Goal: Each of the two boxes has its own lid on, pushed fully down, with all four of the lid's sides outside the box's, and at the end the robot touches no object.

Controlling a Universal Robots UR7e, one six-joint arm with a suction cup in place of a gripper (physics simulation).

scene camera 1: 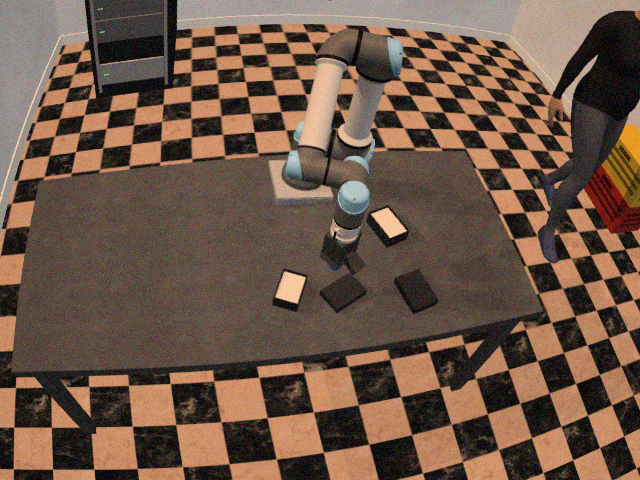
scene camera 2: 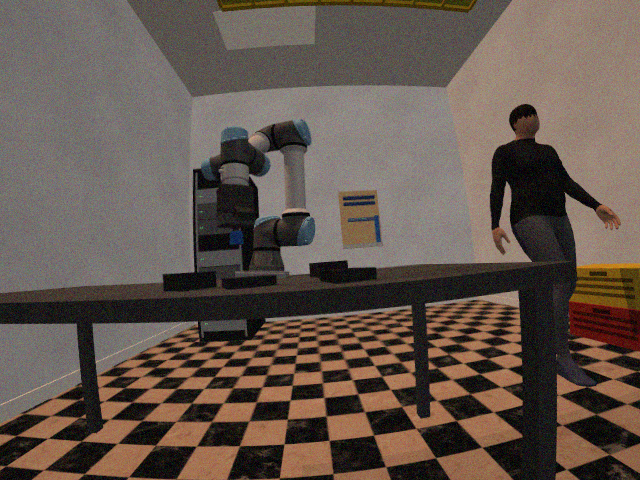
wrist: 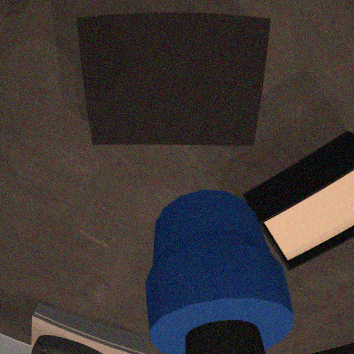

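Seen in the pictures: hand at its tool point: [scene camera 2: 236,244] [wrist: 205,234]; arm's base at its link origin: [scene camera 2: 266,271] [wrist: 74,352].
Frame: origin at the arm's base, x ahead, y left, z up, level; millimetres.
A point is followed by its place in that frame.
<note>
The left box [scene camera 1: 290,287] @[x 471, y -76, z 8 mm] [scene camera 2: 189,281] @[x 515, y -53, z -5 mm] [wrist: 315,215] @[x 463, y -69, z 8 mm] is black with a cream inside and stands open on the table. The right box [scene camera 1: 388,224] @[x 231, y 267, z 13 mm] [scene camera 2: 325,267] @[x 295, y 265, z 4 mm] is alike and stands open farther back. One dark lid [scene camera 1: 343,292] @[x 485, y 82, z -3 mm] [scene camera 2: 249,281] @[x 516, y 100, z -13 mm] [wrist: 174,80] @[x 480, y 84, z -3 mm] lies flat between the left box and the other lid, apart from both. The other dark lid [scene camera 1: 416,290] @[x 489, y 315, z 0 mm] [scene camera 2: 356,273] @[x 545, y 340, z -10 mm] lies flat at the front right. My gripper, a blue suction cup [scene camera 1: 334,266] @[x 446, y 47, z 81 mm] [scene camera 2: 236,237] [wrist: 212,215], is off and bears nothing. It hangs above the table, behind the nearer lid, touching no object.
The dark table [scene camera 1: 155,268] @[x 381, y -500, z -27 mm] [scene camera 2: 129,310] @[x 686, y -77, z -47 mm] carries the arm's pale base plate [scene camera 1: 302,194] @[x 94, y -8, z 4 mm] at the back. A person [scene camera 1: 599,87] [scene camera 2: 537,186] stands beyond the table's right side, near yellow and red crates [scene camera 1: 617,206] [scene camera 2: 604,320]. A server rack [scene camera 1: 170,46] stands behind.
</note>
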